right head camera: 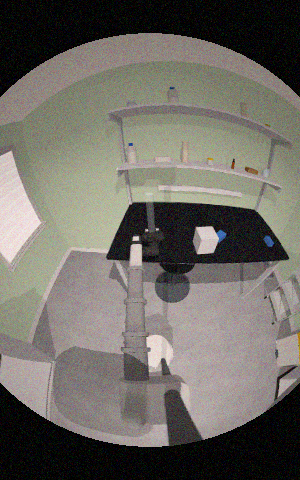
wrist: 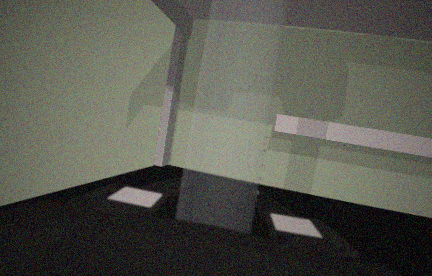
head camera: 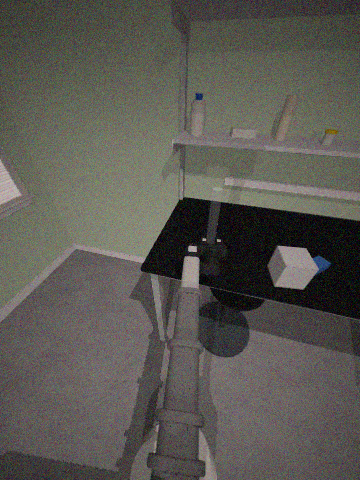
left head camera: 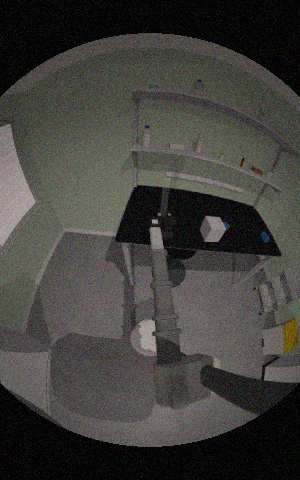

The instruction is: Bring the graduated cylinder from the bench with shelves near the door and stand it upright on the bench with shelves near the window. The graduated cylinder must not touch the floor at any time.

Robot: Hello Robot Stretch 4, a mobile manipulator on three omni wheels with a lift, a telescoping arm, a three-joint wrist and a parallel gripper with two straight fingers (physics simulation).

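Frame: origin at the robot's base, x right, y down, z ahead, level; centimetres.
Seen in the pictures: gripper, fingertip midpoint: (right head camera: 150, 225) (wrist: 217, 200) (head camera: 210, 233) (left head camera: 162, 209); robot's base, link origin: (right head camera: 152, 351) (left head camera: 149, 336).
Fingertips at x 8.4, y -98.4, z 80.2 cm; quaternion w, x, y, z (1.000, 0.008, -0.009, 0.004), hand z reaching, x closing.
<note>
Offsets run from my fingertips to a thing's top centre. "spot": to the spot under its first point. Level surfaces: height alone.
The graduated cylinder {dx +0.0, dy -24.2, dz -2.5 cm} (head camera: 213, 215) (left head camera: 164, 200) (right head camera: 151, 215) (wrist: 217, 197) is tall, clear and upright. My gripper (head camera: 211, 240) (left head camera: 164, 215) (right head camera: 151, 230) (wrist: 217, 200) is shut on its lower part, with one pale fingertip pad on each side. Both are over the left part of the black-topped bench with shelves {dy +9.7 cm} (head camera: 250, 220) (left head camera: 190, 200) (right head camera: 175, 215), near the bright window (head camera: 7, 182) (left head camera: 15, 190) (right head camera: 17, 210). The cylinder's foot is hidden by the gripper and the dark top, so I cannot tell whether it touches the bench. The other bench cannot be told in these views.
A white box {dx +34.1, dy -3.3, dz -15.2 cm} (head camera: 292, 267) (left head camera: 212, 229) (right head camera: 205, 240) and a blue object {dx +50.8, dy +5.7, dz -8.0 cm} (head camera: 321, 264) (right head camera: 221, 235) stand right of the gripper. Another blue object {dx +100.8, dy +5.7, dz -19.5 cm} (left head camera: 265, 237) (right head camera: 269, 241) is farther right. The lower shelf (head camera: 265, 147) (right head camera: 200, 168) holds bottles and jars. A dark round stool {spot: dx +23.7, dy +98.0, dz -1.2 cm} (head camera: 224, 328) (right head camera: 172, 287) is below the bench front.
</note>
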